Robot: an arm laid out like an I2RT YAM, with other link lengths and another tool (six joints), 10 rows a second.
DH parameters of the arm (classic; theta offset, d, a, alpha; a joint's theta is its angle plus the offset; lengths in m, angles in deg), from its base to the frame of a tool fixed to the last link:
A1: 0 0.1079 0.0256 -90
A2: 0 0 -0.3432 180
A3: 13.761 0 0.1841 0
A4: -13.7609 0.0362 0.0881 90
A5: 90 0.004 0 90
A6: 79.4 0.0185 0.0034 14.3
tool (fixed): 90 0.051 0 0
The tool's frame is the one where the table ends.
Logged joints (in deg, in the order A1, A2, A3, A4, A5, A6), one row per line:
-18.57, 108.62, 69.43, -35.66, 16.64, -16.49
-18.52, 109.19, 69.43, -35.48, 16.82, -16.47
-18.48, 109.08, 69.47, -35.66, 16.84, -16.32
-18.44, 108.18, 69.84, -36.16, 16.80, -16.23
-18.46, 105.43, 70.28, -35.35, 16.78, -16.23
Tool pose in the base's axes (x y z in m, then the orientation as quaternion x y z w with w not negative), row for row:
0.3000, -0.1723, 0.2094, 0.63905, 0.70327, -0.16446, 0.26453
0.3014, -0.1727, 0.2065, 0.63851, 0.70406, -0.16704, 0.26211
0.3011, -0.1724, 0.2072, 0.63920, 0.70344, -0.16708, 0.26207
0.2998, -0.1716, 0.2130, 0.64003, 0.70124, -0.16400, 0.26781
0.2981, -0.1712, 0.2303, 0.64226, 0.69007, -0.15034, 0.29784
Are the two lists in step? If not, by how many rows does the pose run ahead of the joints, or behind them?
They are in step.
